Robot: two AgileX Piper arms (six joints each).
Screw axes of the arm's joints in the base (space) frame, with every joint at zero. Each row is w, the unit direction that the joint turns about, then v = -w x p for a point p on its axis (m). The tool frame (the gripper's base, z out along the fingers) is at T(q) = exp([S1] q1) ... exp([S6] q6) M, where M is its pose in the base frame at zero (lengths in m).
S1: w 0 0 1 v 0 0 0
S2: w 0 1 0 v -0.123 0 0
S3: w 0 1 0 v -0.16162 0 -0.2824
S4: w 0.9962 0 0.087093 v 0 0.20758 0
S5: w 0 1 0 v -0.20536 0 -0.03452
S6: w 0.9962 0 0.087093 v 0 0.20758 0
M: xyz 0.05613 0 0.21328 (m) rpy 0 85.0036 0 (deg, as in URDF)
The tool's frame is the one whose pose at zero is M.
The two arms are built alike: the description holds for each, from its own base.
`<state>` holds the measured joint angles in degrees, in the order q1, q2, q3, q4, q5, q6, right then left.
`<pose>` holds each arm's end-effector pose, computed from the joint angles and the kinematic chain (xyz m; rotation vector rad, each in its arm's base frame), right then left.
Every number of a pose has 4 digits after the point. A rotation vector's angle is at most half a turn.
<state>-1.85 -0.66 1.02 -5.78 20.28 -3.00 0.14 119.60 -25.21 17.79 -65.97 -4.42</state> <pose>0.0528 -0.0049 0.1762 -0.0813 1.8431 -0.1576 0.2773 -0.0247 0.0627 0.2311 1.9750 -0.2466</pose>
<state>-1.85 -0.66 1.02 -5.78 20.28 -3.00 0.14 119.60 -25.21 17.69 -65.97 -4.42</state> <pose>0.0528 -0.0049 0.1762 -0.0813 1.8431 -0.1576 0.2773 -0.0246 0.0627 0.2294 1.9751 -0.2455</pose>
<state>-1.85 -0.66 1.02 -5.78 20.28 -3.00 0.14 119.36 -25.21 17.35 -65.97 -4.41</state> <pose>0.0528 -0.0049 0.1762 -0.0813 1.8431 -0.1576 0.2777 -0.0241 0.0639 0.2240 1.9713 -0.2409</pose>
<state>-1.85 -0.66 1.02 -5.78 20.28 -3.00 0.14 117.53 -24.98 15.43 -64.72 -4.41</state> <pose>0.0528 -0.0049 0.1762 -0.0813 1.8431 -0.1576 0.2784 -0.0212 0.0705 0.1946 1.9674 -0.2130</pose>
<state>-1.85 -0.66 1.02 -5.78 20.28 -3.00 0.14 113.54 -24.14 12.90 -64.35 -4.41</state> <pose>0.0528 -0.0049 0.1762 -0.0813 1.8431 -0.1576 0.2780 -0.0176 0.0877 0.1539 1.9211 -0.1793</pose>
